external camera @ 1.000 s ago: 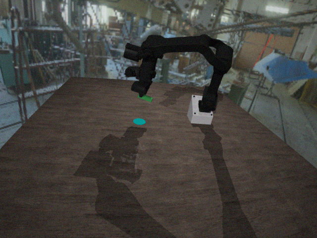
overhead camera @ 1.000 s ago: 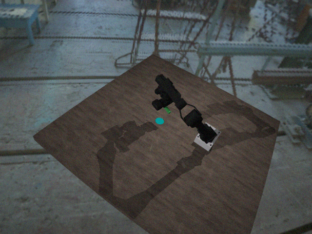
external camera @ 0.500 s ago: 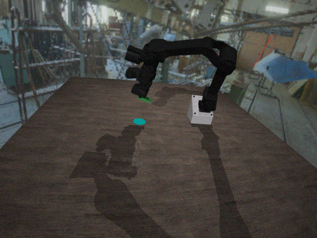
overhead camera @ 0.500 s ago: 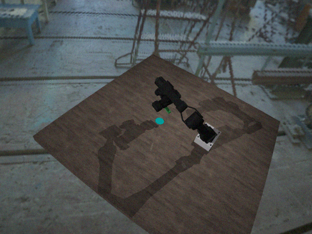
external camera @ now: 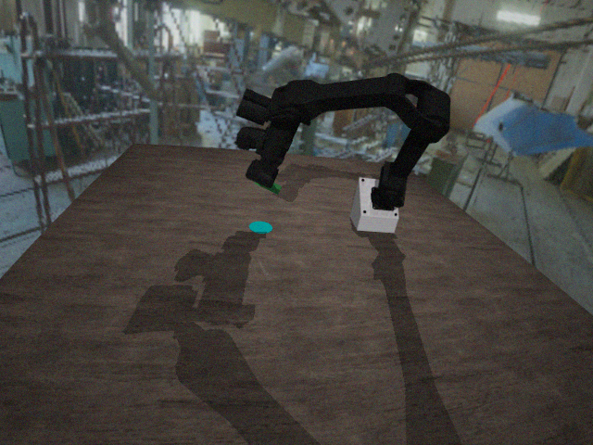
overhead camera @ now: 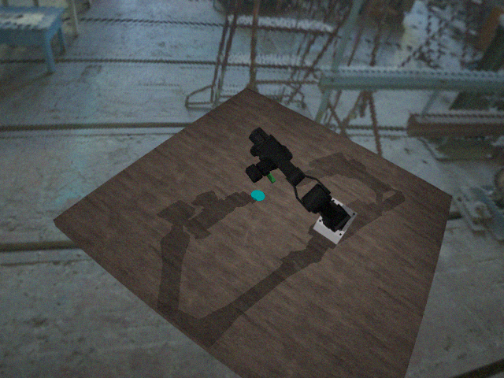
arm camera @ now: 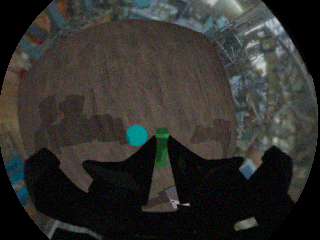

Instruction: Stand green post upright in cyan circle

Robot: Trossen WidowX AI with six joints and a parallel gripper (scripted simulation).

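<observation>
The cyan circle lies 1 cm behind my gripper tip, 4 cm to the left of it and 11 cm below it. From my gripper tip the other things lie so: green post (2 cm behind, 1 cm below).
</observation>
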